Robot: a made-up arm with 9 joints. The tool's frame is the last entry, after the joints. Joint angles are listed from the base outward.
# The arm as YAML. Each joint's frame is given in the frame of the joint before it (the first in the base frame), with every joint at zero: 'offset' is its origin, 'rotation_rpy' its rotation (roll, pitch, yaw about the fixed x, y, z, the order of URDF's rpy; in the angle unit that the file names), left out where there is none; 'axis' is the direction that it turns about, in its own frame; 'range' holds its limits. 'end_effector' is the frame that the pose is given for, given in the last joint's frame.
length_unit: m
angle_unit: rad
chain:
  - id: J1
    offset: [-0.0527, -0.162, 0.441]
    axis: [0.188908, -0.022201, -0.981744]
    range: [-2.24, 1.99]
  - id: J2
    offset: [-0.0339, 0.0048, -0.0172]
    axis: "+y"
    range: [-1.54, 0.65]
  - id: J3
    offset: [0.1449, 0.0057, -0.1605]
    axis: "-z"
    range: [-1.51, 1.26]
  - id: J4
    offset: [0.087, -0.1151, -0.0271]
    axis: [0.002, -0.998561, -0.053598]
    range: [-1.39, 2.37]
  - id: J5
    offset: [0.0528, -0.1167, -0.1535]
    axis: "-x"
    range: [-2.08, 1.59]
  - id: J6
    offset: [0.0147, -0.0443, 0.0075]
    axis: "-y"
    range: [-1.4, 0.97]
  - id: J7
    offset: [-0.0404, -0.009, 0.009]
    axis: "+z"
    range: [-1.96, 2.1]
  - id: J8
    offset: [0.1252, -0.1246, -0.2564]
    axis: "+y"
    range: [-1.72, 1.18]
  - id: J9
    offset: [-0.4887, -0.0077, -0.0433]
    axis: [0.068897, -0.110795, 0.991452]
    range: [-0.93, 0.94]
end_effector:
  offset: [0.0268, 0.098, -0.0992]
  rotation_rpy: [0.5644, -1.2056, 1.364]
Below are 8 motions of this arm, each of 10 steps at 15 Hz.
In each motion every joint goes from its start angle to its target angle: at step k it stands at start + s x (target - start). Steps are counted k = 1, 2, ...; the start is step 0. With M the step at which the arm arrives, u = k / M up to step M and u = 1 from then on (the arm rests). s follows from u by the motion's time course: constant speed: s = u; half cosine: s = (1 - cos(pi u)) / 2; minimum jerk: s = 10 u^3 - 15 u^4 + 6 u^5.
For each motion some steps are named. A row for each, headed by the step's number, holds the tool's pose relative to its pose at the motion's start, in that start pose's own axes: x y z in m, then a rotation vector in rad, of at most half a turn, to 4 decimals.
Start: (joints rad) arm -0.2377 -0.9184 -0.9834 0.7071 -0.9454 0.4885 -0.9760 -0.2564 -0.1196
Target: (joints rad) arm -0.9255 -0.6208 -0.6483 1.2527 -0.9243 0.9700 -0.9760 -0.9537 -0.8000
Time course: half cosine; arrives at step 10
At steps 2, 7, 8, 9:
2: -0.0399 -0.0331 -0.0697 -0.0861 -0.1178 0.0621
7: 0.0055 -0.3226 -0.5372 -0.9071 -1.0554 0.2275
8: 0.0487 -0.3727 -0.5753 -1.0565 -1.2045 0.2150
9: 0.0778 -0.4048 -0.5924 -1.1539 -1.2991 0.2029

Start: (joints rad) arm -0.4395 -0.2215 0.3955 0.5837 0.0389 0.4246 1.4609 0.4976 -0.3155
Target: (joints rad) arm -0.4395 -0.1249 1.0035 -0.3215 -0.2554 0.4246 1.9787 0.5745 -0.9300
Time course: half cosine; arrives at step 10
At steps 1, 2, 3, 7, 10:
1: 0.0042 0.0069 -0.0069 0.0079 -0.0173 -0.0096
2: 0.0172 0.0265 -0.0271 0.0291 -0.0680 -0.0375
3: 0.0402 0.0553 -0.0593 0.0572 -0.1485 -0.0806
7: 0.2256 0.1712 -0.2324 0.0985 -0.5999 -0.3149
10: 0.3150 0.1922 -0.2849 0.0674 -0.7632 -0.4050

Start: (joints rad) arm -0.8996 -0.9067 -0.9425 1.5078 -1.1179 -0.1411 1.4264 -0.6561 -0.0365
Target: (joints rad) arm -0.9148 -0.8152 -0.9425 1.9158 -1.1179 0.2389 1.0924 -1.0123 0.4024
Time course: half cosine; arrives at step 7
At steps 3, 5, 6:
3: -0.1216 -0.0152 0.1414 0.2101 0.2971 0.1966
5: -0.2300 -0.0916 0.3304 0.4590 0.6329 0.4230
6: -0.2561 -0.1321 0.3969 0.5428 0.7460 0.4997

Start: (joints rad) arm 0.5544 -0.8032 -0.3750 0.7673 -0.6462 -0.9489 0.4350 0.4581 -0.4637
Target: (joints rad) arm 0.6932 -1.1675 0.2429 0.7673 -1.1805 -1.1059 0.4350 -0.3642 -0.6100
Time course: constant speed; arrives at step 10
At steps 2, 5, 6, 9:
2: -0.0555 -0.0128 -0.0277 -0.1299 -0.0309 0.1954
5: -0.1093 -0.0700 -0.0545 -0.3118 -0.0558 0.5033
6: -0.1177 -0.0968 -0.0574 -0.3669 -0.0585 0.6098
9: -0.1107 -0.1892 -0.0448 -0.5071 -0.0502 0.9396

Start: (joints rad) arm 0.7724 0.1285 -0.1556 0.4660 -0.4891 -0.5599 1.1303 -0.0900 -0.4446
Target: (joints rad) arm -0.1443 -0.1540 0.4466 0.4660 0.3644 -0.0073 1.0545 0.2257 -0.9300
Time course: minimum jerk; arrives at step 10
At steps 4, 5, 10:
4: 0.1387 0.0424 0.1874 -0.1698 0.3458 -0.3281
5: 0.2346 0.0345 0.2748 -0.2762 0.5688 -0.4559
10: 0.5011 -0.0706 0.3911 -0.6087 1.1905 -0.5750

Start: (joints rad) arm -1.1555 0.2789 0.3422 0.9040 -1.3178 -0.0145 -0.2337 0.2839 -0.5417
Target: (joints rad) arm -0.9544 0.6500 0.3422 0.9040 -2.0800 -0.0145 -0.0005 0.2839 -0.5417
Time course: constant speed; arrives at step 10
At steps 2, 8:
2: -0.0079 0.0516 -0.0267 0.0482 -0.1069 -0.0336
8: -0.0147 0.1813 -0.1431 0.1758 -0.4718 -0.0363

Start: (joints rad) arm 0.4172 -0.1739 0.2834 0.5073 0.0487 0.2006 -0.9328 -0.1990 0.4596
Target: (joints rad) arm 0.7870 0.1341 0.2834 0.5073 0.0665 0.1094 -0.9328 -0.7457 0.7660
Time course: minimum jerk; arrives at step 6
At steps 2, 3, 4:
2: -0.0658 0.0475 0.0556 0.0210 0.1701 0.0135
3: -0.1401 0.1277 0.1472 0.0730 0.4018 0.0126
4: -0.1890 0.2241 0.2509 0.1506 0.6249 -0.0110

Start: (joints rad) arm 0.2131 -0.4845 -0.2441 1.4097 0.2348 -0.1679 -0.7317 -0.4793 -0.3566
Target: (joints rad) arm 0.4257 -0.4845 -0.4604 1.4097 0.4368 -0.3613 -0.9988 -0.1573 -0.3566
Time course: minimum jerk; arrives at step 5
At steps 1, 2, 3, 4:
1: 0.0061 0.0029 0.0096 -0.0035 0.0195 -0.0201
2: 0.0364 0.0136 0.0479 -0.0258 0.1048 -0.1091
3: 0.0851 0.0228 0.0887 -0.0754 0.2179 -0.2301
4: 0.1220 0.0251 0.1080 -0.1233 0.2920 -0.3126

